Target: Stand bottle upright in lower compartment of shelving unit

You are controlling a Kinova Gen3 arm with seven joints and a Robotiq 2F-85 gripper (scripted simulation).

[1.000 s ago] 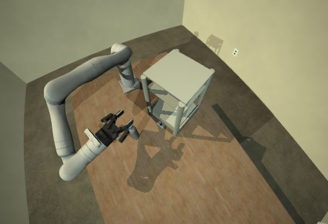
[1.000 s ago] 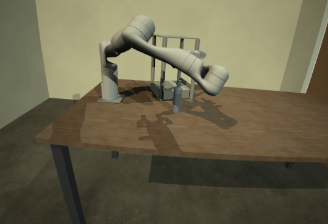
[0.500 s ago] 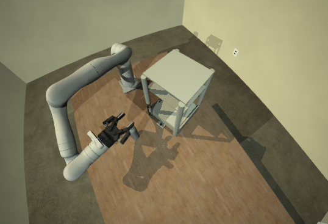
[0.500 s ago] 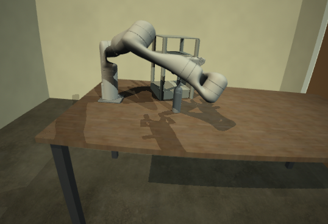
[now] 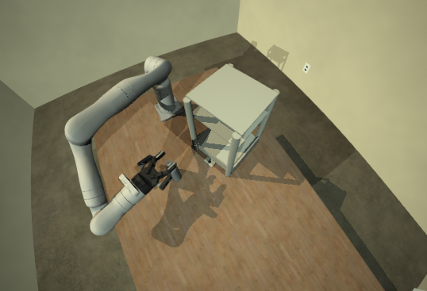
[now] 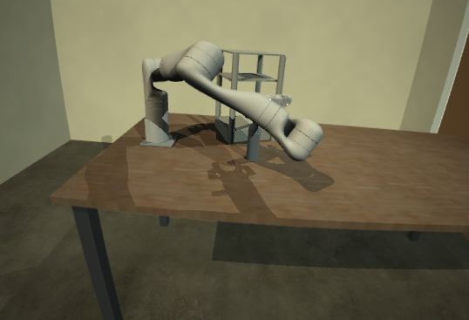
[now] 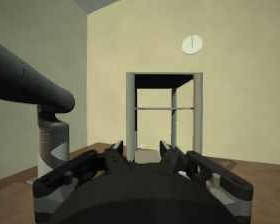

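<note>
The grey bottle is 90 mm below my hand. Also, from my hand: shelving unit (20 mm ahead, 280 mm to the left, 20 mm below).
</note>
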